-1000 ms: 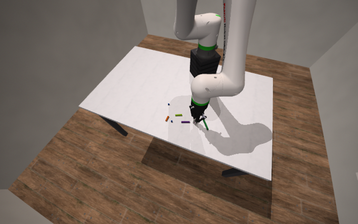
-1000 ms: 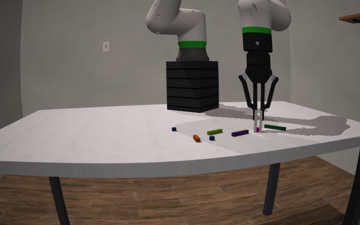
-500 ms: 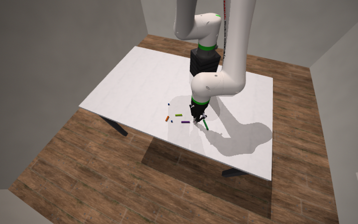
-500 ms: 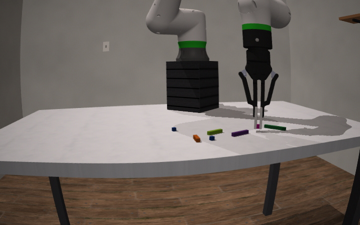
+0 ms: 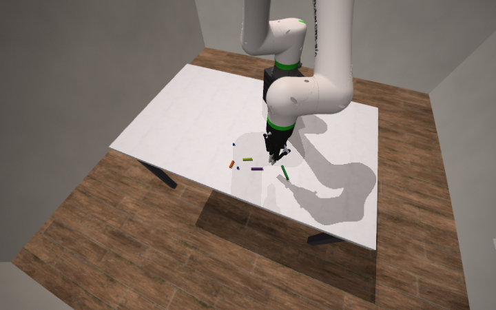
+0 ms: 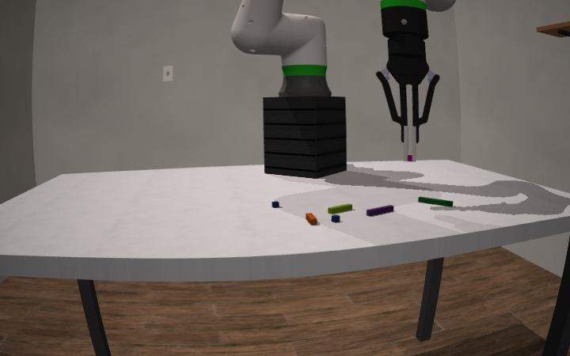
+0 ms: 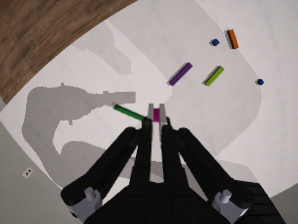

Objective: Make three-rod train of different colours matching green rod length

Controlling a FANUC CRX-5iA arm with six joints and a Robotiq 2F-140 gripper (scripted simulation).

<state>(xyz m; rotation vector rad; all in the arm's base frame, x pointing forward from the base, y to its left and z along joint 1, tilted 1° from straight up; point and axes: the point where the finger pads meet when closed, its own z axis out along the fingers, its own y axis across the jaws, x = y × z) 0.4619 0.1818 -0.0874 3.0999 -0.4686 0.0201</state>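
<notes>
The orange rod lies 8 cm ahead of my hand, 19 cm to the right of it and 12 cm below it. The rest, counted from my hand: magenta rod (1 cm behind, 3 cm below); then green rod (3 cm behind, 7 cm to the left, 12 cm below); then purple rod (3 cm ahead, 6 cm to the right, 12 cm below).
</notes>
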